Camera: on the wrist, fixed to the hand. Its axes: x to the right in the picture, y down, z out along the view.
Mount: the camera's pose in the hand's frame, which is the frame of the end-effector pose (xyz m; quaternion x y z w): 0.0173 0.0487 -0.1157 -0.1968 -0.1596 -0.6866 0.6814
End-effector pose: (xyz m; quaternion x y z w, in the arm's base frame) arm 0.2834 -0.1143 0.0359 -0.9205 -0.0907 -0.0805 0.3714
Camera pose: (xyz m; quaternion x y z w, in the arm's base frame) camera 0.3019 -0.2277 0.0893 -0.6509 -0.7373 -0.1808 0.0022
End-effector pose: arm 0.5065 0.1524 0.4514 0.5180 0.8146 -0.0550 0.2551
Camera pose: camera 0.5017 0.2297 0.5517 -0.2653 0.8809 -0.1350 0.3680
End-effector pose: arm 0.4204 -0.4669 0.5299 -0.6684 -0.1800 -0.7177 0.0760
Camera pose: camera 0.3280 -0.5513 0.5498 0.4614 0.4525 0.4700 0.6013
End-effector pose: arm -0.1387 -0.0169 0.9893 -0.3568 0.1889 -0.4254 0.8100
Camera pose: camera -0.1724 -0.0608 0.8753 -0.6001 -0.1618 -0.7519 0.2198
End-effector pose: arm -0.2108 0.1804 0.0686 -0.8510 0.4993 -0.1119 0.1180
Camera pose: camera -0.2783 0.1319 0.1642 0.9638 0.2409 -0.0768 0.0842
